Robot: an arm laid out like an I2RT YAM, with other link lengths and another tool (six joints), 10 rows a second.
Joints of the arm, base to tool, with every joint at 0 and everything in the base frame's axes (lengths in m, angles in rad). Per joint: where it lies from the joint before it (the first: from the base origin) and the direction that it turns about. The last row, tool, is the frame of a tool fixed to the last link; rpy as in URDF.
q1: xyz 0 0 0.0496 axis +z
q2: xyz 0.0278 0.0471 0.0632 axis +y
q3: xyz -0.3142 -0.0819 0 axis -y
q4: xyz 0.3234 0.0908 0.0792 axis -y
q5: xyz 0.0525 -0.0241 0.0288 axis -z
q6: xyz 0.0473 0 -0.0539 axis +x
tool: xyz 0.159 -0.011 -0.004 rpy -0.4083 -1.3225 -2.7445
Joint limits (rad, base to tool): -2.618..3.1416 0..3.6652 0..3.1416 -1.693..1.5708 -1.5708..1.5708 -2.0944..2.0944
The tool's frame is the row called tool.
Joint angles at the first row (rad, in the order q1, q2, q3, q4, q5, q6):
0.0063, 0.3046, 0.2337, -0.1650, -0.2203, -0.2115
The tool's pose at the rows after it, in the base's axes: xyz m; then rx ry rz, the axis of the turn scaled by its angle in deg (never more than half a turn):
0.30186 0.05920 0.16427 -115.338 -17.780 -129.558
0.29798 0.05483 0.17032 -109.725 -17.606 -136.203
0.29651 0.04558 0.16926 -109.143 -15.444 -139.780
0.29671 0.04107 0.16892 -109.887 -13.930 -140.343
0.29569 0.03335 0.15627 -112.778 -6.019 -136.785
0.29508 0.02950 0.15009 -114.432 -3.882 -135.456
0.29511 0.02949 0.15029 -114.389 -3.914 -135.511
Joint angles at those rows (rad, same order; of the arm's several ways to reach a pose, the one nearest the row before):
-0.0189, 0.2005, 0.1024, -0.0261, -0.2165, -0.2115
-0.0307, 0.0708, 0.0372, 0.0090, -0.2119, -0.2123
-0.0307, 0.0040, 0.0055, 0.0071, -0.1665, -0.2115
-0.0311, 0.0029, 0.0055, 0.0048, -0.1452, -0.2062
-0.0353, 0.0029, 0.0055, -0.0406, -0.1128, -0.1253
-0.0459, 0.0029, 0.0055, -0.0638, -0.1088, -0.1081
-0.0460, 0.0028, 0.0055, -0.0632, -0.1090, -0.1085

